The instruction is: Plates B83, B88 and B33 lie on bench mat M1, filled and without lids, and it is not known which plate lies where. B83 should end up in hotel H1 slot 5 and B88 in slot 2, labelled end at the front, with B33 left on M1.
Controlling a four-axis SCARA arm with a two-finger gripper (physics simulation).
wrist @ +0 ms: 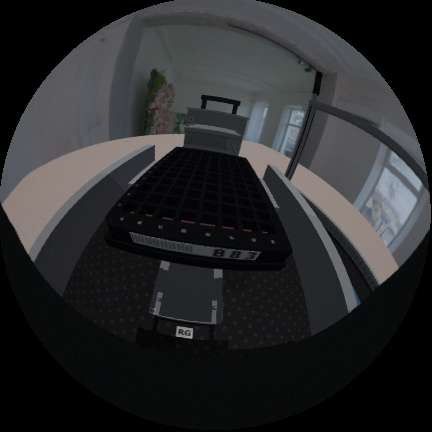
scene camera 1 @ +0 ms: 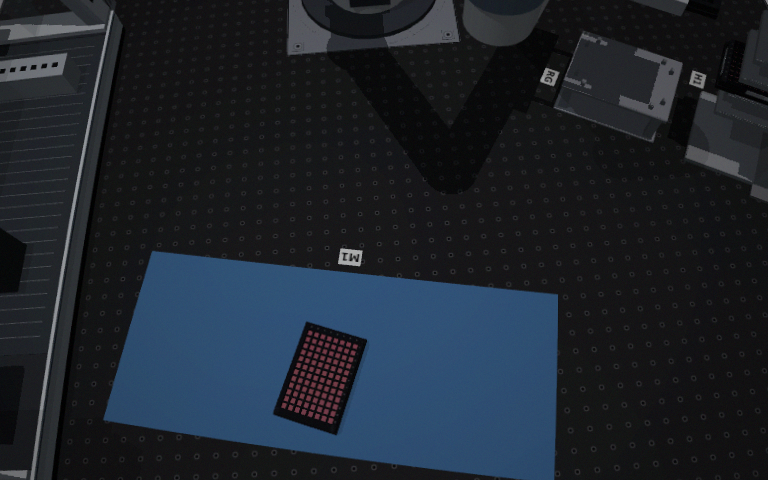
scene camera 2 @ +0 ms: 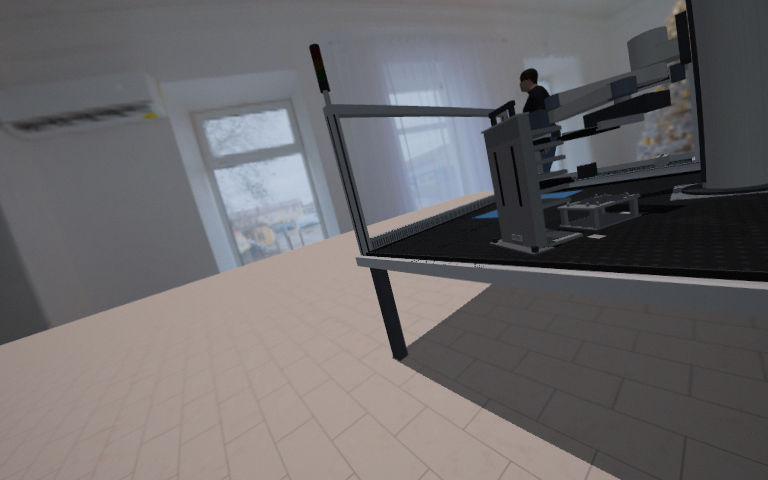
Scene:
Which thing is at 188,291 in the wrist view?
A grey stand RG.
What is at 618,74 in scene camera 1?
A grey stand RG.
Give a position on a blue mat M1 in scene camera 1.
451,374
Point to a hotel H1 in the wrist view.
At 205,117

